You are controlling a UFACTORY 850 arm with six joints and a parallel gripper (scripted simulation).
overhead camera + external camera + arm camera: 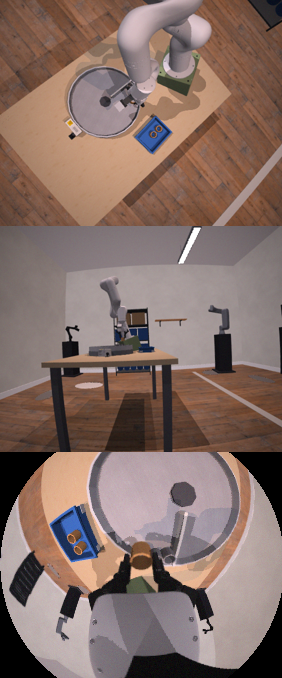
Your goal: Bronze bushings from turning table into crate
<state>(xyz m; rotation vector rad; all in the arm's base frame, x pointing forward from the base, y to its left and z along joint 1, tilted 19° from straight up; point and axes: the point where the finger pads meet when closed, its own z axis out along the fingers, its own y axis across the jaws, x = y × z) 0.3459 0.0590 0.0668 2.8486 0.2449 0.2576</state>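
My gripper is now 2 cm past the blue crate, 24 cm to the right of it and 15 cm above it. From my hand the other things lie so: round grey turning table: 13 cm ahead, 8 cm to the right, 12 cm below.
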